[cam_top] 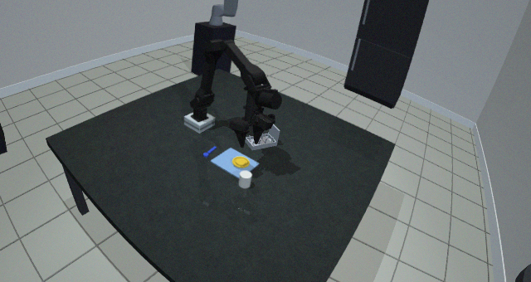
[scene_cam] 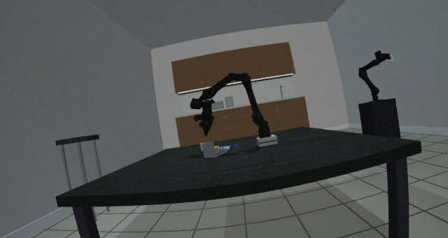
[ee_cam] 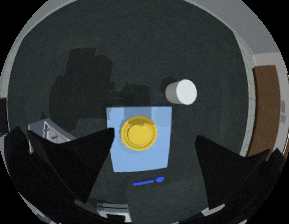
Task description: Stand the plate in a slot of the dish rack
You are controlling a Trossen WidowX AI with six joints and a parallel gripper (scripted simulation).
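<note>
Now: the yellow plate 10 cm below my gripper tip and 3 cm behind it. Round my gripper tip: light blue mat (11 cm below, 5 cm behind, 1 cm to the right); then blue spoon (17 cm behind, 11 cm below, 5 cm to the right); then white cup (9 cm below, 7 cm to the right, 6 cm ahead).
</note>
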